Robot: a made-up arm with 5 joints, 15 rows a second.
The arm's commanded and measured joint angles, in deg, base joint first. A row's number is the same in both.
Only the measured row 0 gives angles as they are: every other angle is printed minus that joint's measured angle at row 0.
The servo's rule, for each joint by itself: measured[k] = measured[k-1] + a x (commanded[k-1-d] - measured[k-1]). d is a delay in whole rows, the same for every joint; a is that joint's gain. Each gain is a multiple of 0.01, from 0.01 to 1. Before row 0 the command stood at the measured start. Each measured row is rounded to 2 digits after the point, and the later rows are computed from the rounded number. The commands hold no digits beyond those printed.
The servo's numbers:
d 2
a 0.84 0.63 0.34 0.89 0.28
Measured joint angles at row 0:
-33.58 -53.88 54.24 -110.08 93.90
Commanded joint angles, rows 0 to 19:
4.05 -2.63 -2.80 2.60 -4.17
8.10 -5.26 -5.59 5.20 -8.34
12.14 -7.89 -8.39 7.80 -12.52
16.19 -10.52 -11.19 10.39 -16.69
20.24 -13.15 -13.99 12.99 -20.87
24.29 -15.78 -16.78 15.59 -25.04
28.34 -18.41 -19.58 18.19 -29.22
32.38 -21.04 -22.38 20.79 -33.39
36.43 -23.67 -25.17 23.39 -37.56
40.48 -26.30 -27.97 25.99 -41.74
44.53 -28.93 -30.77 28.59 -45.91
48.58 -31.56 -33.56 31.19 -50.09
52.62 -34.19 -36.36 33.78 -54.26
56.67 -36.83 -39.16 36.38 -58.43
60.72 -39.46 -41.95 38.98 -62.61
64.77 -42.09 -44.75 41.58 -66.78
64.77 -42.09 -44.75 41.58 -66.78
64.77 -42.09 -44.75 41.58 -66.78
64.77 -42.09 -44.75 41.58 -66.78
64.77 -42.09 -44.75 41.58 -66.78
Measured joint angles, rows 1 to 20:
0.00 0.00 0.00 0.00 0.00
0.00 0.00 0.00 0.00 0.00
3.40 -1.66 -0.95 2.31 -1.17
7.35 -3.93 -2.53 4.88 -3.18
11.37 -6.42 -4.52 7.48 -5.80
15.42 -9.00 -6.79 10.07 -8.85
19.47 -11.61 -9.24 12.67 -12.22
23.52 -14.24 -11.80 15.27 -15.81
27.57 -16.87 -14.45 17.87 -19.56
31.61 -19.50 -17.15 20.47 -23.43
35.66 -22.13 -19.88 23.07 -27.39
39.71 -24.76 -22.63 25.67 -31.41
43.76 -27.39 -25.40 28.27 -35.47
47.81 -30.02 -28.17 30.87 -39.56
51.85 -32.65 -30.95 33.46 -43.68
55.90 -35.28 -33.74 36.06 -47.81
59.95 -37.91 -36.53 38.66 -51.95
64.00 -40.54 -39.32 41.26 -56.10
64.65 -41.52 -41.17 41.54 -59.09
64.75 -41.88 -42.39 41.58 -61.24

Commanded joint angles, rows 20 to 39:
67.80 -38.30 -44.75 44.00 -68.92
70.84 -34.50 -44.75 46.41 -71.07
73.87 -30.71 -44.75 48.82 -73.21
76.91 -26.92 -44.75 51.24 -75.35
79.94 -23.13 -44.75 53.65 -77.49
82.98 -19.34 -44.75 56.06 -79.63
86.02 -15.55 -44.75 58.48 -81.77
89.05 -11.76 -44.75 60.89 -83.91
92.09 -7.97 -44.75 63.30 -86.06
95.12 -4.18 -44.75 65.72 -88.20
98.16 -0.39 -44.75 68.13 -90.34
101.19 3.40 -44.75 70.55 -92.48
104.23 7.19 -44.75 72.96 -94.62
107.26 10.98 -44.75 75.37 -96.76
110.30 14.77 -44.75 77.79 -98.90
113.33 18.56 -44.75 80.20 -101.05
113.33 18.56 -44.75 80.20 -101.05
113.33 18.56 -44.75 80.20 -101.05
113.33 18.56 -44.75 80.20 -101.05
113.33 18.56 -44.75 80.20 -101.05
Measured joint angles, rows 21 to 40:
64.77 -42.01 -43.19 41.58 -62.79
64.77 -42.06 -43.72 41.58 -63.91
67.32 -39.69 -44.07 43.73 -65.31
70.28 -36.42 -44.30 46.12 -66.92
73.30 -32.82 -44.45 48.52 -68.68
76.33 -29.10 -44.55 50.94 -70.55
79.36 -25.34 -44.62 53.35 -72.49
82.40 -21.56 -44.66 55.76 -74.49
85.44 -17.77 -44.69 58.18 -76.53
88.47 -13.98 -44.71 60.59 -78.60
91.51 -10.19 -44.72 63.00 -80.69
94.54 -6.40 -44.73 65.42 -82.79
97.58 -2.61 -44.74 67.83 -84.90
100.61 1.18 -44.74 70.25 -87.02
103.65 4.97 -44.74 72.66 -89.15
106.68 8.76 -44.74 75.07 -91.28
109.72 12.55 -44.74 77.49 -93.41
112.75 16.34 -44.74 79.90 -95.55
113.24 17.74 -44.74 80.17 -97.09
113.32 18.26 -44.74 80.20 -98.20

